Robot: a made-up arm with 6 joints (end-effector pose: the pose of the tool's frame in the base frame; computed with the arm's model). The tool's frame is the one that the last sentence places.
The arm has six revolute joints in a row. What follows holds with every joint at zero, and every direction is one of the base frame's. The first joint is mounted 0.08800 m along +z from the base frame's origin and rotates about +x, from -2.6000 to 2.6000 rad. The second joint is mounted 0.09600 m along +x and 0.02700 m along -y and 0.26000 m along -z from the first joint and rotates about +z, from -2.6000 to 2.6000 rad. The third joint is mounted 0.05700 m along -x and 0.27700 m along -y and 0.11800 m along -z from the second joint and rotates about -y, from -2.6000 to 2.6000 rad. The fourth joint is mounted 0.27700 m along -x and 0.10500 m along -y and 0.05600 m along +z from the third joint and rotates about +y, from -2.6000 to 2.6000 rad. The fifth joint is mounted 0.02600 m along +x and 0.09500 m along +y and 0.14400 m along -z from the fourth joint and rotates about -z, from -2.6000 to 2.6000 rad. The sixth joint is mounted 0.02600 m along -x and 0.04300 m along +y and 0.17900 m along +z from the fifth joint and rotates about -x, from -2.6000 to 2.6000 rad. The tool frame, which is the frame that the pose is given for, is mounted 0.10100 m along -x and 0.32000 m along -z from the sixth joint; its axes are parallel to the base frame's.
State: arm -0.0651 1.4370 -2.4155 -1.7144 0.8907 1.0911
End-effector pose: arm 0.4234 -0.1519 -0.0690 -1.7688 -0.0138 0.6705
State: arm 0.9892 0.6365 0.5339 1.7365 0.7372 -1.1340
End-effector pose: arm -0.2214 0.4319 -0.4423 1.2054 0.9597 -0.1618
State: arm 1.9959 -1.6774 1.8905 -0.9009 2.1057 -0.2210
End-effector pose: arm -0.1269 0.2618 0.3186 -0.1227 1.3315 2.3626
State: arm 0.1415 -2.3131 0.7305 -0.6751 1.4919 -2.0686
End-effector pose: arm 0.2874 0.3993 -0.0124 -0.9879 -2.7211 0.2194
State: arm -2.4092 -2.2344 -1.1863 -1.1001 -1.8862 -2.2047
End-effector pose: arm -0.1081 -0.2954 -0.3692 -0.1259 -0.2306 0.2639
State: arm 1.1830 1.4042 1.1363 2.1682 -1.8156 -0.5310
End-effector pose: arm 0.4659 0.3352 -0.6975 -0.1192 -0.5301 -2.8938
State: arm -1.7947 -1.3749 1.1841 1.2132 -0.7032 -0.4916
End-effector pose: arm -0.2020 -0.9086 -0.0526 -1.2255 -0.6466 -0.3124
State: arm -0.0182 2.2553 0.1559 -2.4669 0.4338 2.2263
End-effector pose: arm 0.6142 -0.0020 -0.5657 0.5488 -0.5730 -0.2108
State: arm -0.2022 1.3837 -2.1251 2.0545 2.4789 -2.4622
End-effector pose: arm 0.4440 -0.3545 0.0808 -1.7241 0.4219 0.8475
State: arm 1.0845 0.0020 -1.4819 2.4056 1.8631 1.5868
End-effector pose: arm 0.1919 0.1810 -0.1348 1.6985 0.3924 -1.5395
